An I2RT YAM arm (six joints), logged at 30 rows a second.
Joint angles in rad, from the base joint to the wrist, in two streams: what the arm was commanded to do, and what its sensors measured. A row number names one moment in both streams.
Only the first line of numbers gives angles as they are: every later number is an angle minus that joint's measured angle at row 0.
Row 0, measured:
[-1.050, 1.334, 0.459, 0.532, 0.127, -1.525]
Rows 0 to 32, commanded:
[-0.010, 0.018, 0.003, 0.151, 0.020, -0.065]
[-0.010, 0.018, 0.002, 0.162, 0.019, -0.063]
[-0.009, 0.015, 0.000, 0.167, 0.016, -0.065]
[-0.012, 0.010, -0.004, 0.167, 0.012, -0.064]
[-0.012, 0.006, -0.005, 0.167, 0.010, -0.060]
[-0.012, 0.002, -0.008, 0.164, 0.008, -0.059]
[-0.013, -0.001, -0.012, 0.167, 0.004, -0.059]
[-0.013, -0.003, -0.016, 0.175, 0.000, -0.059]
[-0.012, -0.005, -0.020, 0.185, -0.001, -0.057]
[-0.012, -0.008, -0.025, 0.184, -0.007, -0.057]
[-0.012, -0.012, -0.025, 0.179, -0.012, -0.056]
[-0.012, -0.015, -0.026, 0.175, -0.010, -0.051]
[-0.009, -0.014, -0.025, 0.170, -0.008, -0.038]
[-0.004, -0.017, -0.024, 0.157, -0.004, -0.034]
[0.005, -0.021, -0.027, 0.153, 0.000, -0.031]
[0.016, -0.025, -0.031, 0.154, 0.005, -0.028]
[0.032, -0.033, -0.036, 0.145, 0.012, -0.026]
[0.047, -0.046, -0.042, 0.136, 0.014, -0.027]
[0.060, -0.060, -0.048, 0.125, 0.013, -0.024]
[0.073, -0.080, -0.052, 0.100, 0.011, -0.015]
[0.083, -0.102, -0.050, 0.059, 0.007, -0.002]
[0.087, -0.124, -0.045, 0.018, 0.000, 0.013]
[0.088, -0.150, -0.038, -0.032, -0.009, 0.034]
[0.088, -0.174, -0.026, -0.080, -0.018, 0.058]
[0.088, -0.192, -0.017, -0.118, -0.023, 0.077]
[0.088, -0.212, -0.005, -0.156, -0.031, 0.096]
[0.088, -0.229, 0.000, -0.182, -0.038, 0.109]
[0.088, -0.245, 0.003, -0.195, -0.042, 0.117]
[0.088, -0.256, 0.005, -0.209, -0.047, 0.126]
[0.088, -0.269, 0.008, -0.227, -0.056, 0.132]
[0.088, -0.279, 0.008, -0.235, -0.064, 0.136]
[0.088, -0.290, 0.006, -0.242, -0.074, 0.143]
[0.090, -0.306, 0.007, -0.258, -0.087, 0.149]
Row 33, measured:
[0.088, -0.273, -0.021, -0.177, -0.039, 0.107]
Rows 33 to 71, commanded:
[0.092, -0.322, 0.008, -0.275, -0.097, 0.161]
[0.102, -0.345, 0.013, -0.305, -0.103, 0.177]
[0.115, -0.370, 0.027, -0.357, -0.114, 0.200]
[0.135, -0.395, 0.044, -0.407, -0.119, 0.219]
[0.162, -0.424, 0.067, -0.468, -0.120, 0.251]
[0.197, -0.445, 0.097, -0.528, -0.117, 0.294]
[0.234, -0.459, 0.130, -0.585, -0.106, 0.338]
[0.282, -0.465, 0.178, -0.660, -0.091, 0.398]
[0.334, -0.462, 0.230, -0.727, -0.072, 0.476]
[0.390, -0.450, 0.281, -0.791, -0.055, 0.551]
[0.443, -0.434, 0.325, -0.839, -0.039, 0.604]
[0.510, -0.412, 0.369, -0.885, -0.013, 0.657]
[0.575, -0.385, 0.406, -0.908, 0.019, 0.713]
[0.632, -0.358, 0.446, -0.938, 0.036, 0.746]
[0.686, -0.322, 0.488, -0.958, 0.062, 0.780]
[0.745, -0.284, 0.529, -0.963, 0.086, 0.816]
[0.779, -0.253, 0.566, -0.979, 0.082, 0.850]
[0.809, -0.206, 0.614, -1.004, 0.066, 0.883]
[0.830, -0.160, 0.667, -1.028, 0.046, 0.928]
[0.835, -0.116, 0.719, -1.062, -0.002, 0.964]
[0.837, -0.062, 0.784, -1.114, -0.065, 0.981]
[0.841, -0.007, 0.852, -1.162, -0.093, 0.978]
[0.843, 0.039, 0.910, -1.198, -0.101, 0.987]
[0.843, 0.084, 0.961, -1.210, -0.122, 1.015]
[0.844, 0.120, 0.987, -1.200, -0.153, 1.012]
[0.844, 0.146, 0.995, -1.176, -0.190, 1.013]
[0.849, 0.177, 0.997, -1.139, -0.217, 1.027]
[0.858, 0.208, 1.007, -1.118, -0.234, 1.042]
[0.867, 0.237, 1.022, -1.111, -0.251, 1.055]
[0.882, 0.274, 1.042, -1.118, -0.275, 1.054]
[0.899, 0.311, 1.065, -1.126, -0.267, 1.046]
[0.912, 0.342, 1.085, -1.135, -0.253, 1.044]
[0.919, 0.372, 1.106, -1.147, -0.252, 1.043]
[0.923, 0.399, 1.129, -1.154, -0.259, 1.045]
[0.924, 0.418, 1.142, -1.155, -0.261, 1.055]
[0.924, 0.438, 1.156, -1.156, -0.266, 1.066]
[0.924, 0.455, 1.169, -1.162, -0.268, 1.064]
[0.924, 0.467, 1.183, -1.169, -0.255, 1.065]
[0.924, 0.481, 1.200, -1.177, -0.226, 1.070]
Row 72, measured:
[0.930, 0.471, 1.137, -1.131, -0.234, 1.033]
